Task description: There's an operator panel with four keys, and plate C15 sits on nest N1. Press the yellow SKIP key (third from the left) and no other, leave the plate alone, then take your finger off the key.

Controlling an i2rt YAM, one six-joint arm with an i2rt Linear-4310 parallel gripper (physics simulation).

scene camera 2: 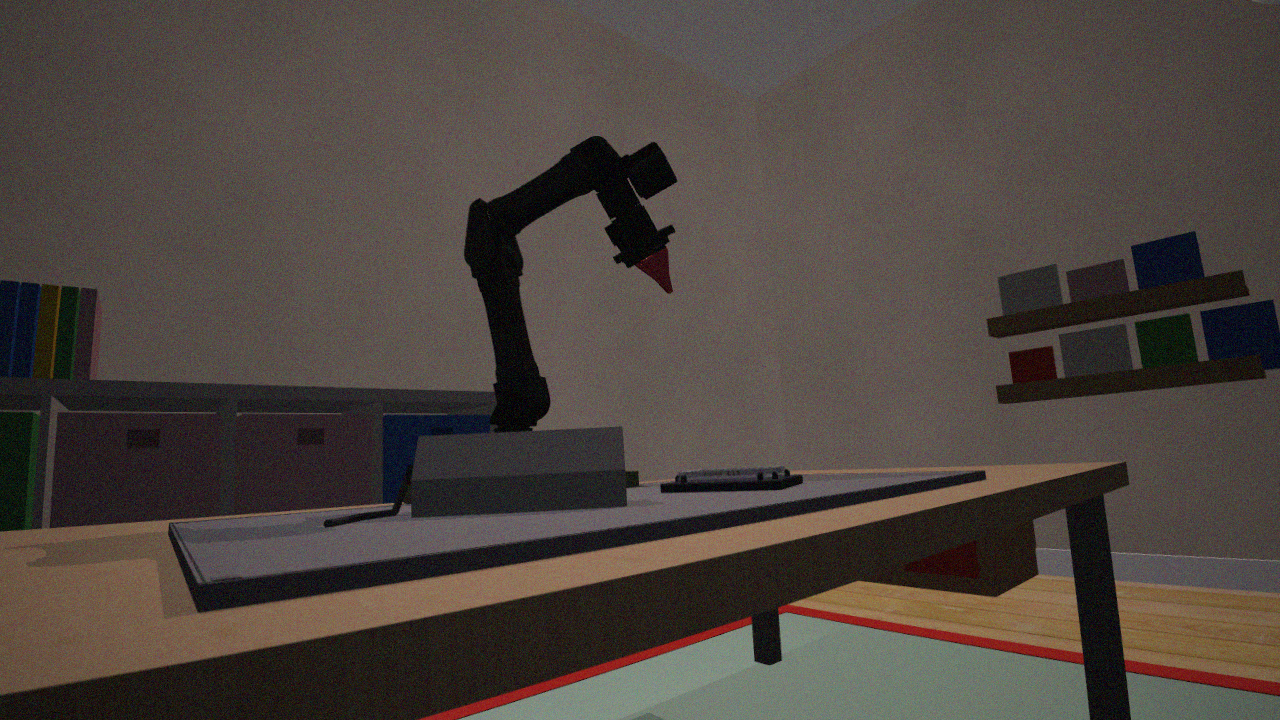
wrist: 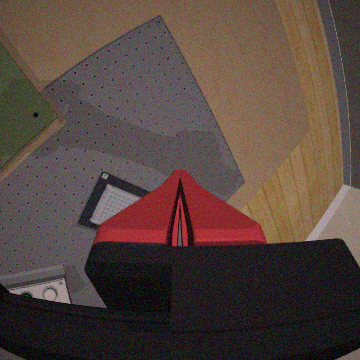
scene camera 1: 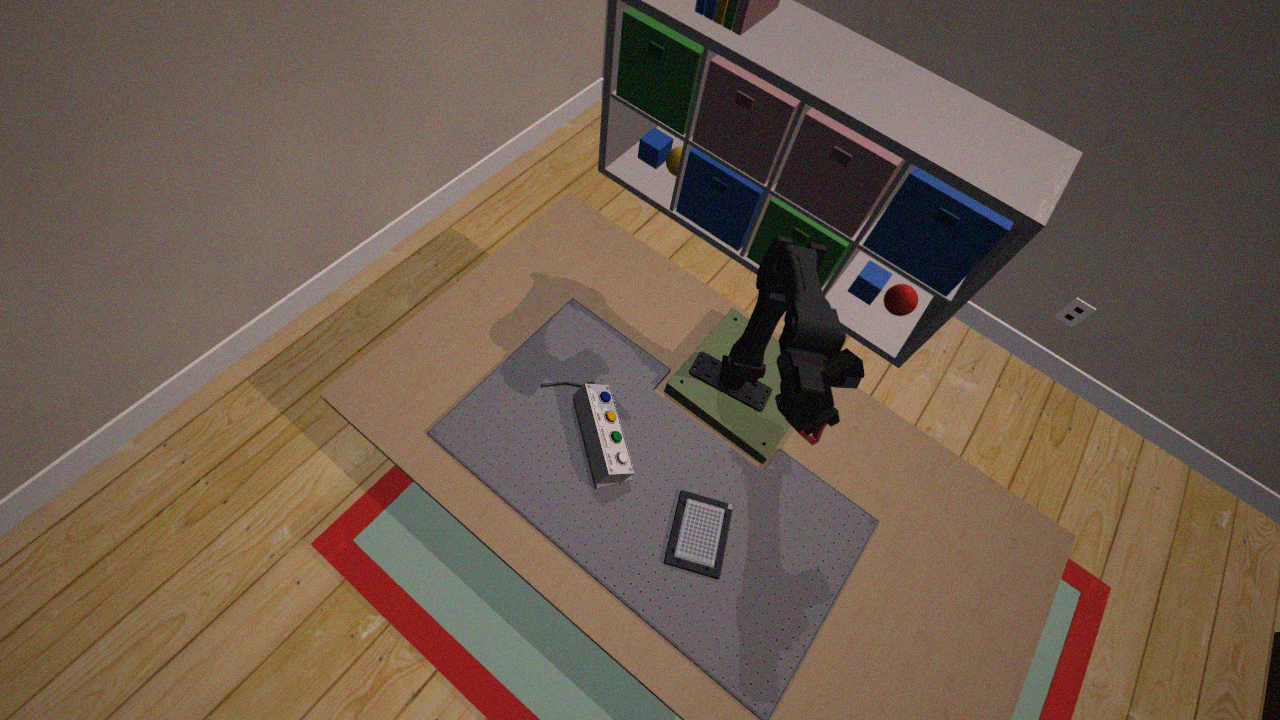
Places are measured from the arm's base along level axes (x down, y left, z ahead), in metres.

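Pixels of known places: gripper, fingertip midpoint: [scene camera 2: 670,292] [wrist: 179,178] [scene camera 1: 814,442]; arm's base, origin of the base link: [scene camera 1: 729,382].
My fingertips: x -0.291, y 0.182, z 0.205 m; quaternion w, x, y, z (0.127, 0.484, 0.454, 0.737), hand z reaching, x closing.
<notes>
For each thing: its middle in the pictures, then the offset to it from my fingertips. "spot": a spot on its surface instead. Level surfaces: height alone.
- operator panel, body centre: [scene camera 2: 524,470] [scene camera 1: 603,432] [wrist: 17,300] dy -0.381, dx +0.281, dz +0.072 m
- Plate C15, body centre: [scene camera 2: 732,474] [wrist: 125,212] [scene camera 1: 700,532] dy -0.091, dx +0.303, dz +0.155 m
- dark nest N1, body centre: [scene camera 2: 732,480] [wrist: 124,211] [scene camera 1: 699,532] dy -0.091, dx +0.311, dz +0.155 m
- grey board, its level: dx +0.322 m
- tan table, its level: dx +0.335 m
- short cable, surface spot: [scene camera 2: 362,516] [scene camera 1: 565,384] spot: dy -0.527, dx +0.318, dz -0.005 m
The operator panel [scene camera 1: 602,435] [scene camera 2: 519,472] [wrist: 61,290] is a pale box on the grey perforated board. In scene camera 1 its keys are blue [scene camera 1: 605,396], yellow [scene camera 1: 611,416], green [scene camera 1: 615,437] and white [scene camera 1: 622,458]. The yellow key is hidden in the wrist view. Plate C15 [scene camera 1: 700,531] [scene camera 2: 733,474] [wrist: 111,204] lies on the dark nest N1 [scene camera 1: 672,538] [scene camera 2: 756,486] [wrist: 91,207]. My gripper [scene camera 2: 670,291] [wrist: 179,178] is shut with nothing between its red fingertips. It hangs high above the work surface, apart from panel and plate.
The grey board [scene camera 1: 528,447] [scene camera 2: 295,555] [wrist: 150,70] lies on the tan table [scene camera 1: 966,573]. My arm stands on a green base [scene camera 1: 707,402] [wrist: 20,100] behind the board. A short cable [scene camera 1: 562,384] [scene camera 2: 362,516] leaves the panel. A cube shelf [scene camera 1: 939,85] stands behind the table.
</notes>
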